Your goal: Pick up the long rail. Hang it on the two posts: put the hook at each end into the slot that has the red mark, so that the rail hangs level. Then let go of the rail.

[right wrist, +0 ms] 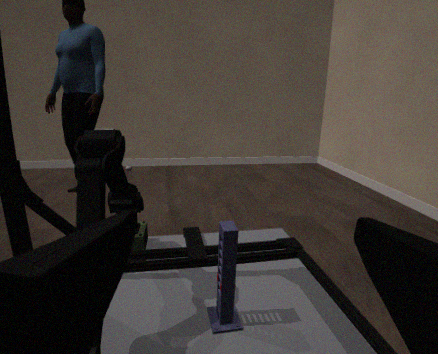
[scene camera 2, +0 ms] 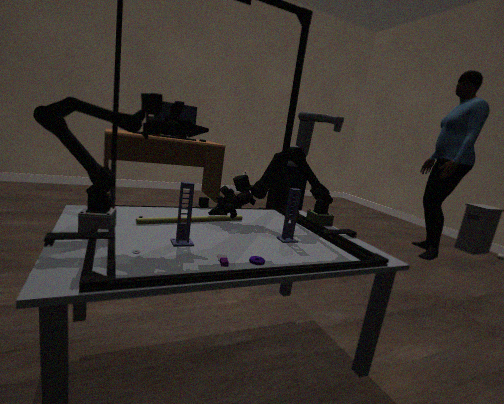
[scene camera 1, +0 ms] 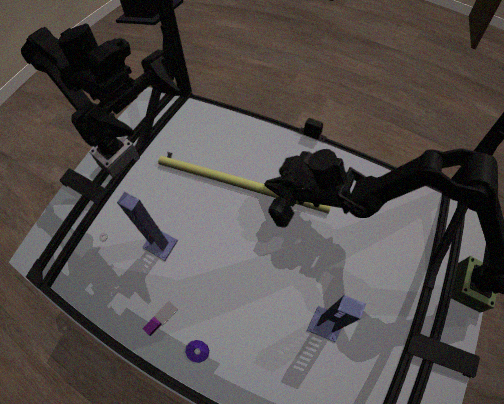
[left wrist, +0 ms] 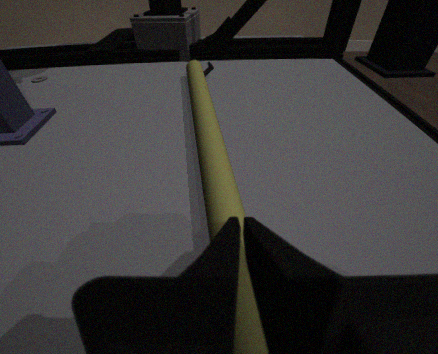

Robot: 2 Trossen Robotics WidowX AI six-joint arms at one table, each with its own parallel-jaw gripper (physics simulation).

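Places are measured from the left arm's base along level axes (x back, y left, z down), in metres.
Pixels of known places: left gripper, fingertip midpoint: [scene camera 2: 208,213] [scene camera 1: 265,183] [left wrist: 240,225]; right gripper, fingertip midpoint: [right wrist: 246,226] [scene camera 2: 207,129] [scene camera 1: 156,111]; left arm's base, origin of the base link: [scene camera 2: 320,212] [scene camera 1: 482,281]; right arm's base, origin of the base link: [scene camera 2: 98,210] [scene camera 1: 110,147] [left wrist: 166,12].
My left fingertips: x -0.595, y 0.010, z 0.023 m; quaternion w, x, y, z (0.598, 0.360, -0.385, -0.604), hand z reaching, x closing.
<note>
Ahead of a thing's pixels: the offset from my left fingertips to its top centre. "pt": to the spot under its first point.
The long yellow rail @(dx -0.068, dy +0.010, dz +0.009 m) [scene camera 1: 218,175] [scene camera 2: 166,220] [left wrist: 210,140] lies flat on the table, with a small dark hook @(pt dx -0.283, dy +0.033, dz +0.017 m) [scene camera 1: 169,154] [left wrist: 208,68] at its far end. My left gripper [scene camera 1: 274,187] [scene camera 2: 223,210] [left wrist: 240,225] is low over the rail's near end. Its fingers are closed together on top of the rail, not around it. Two purple slotted posts stand upright: one @(dx -0.149, dy +0.253, dz -0.180 m) [scene camera 1: 144,220] [scene camera 2: 186,208] and the other @(dx +0.281, dy +0.227, dz -0.180 m) [scene camera 1: 340,314] [scene camera 2: 291,212] [right wrist: 227,274], which shows a red mark in the right wrist view. My right gripper [scene camera 2: 170,118] [right wrist: 246,226] is open, empty and held high.
A purple ring @(dx +0.069, dy +0.418, dz +0.026 m) [scene camera 1: 197,351] [scene camera 2: 257,260] and a purple-and-grey block @(dx -0.042, dy +0.403, dz +0.019 m) [scene camera 1: 152,325] [scene camera 2: 224,261] lie near the front edge. A small pale disc @(dx -0.300, dy +0.323, dz +0.033 m) [scene camera 1: 103,236] lies at the left. A black cube [scene camera 1: 313,128] sits on the far frame. A person [scene camera 2: 439,180] [right wrist: 77,70] stands beyond the table.
</note>
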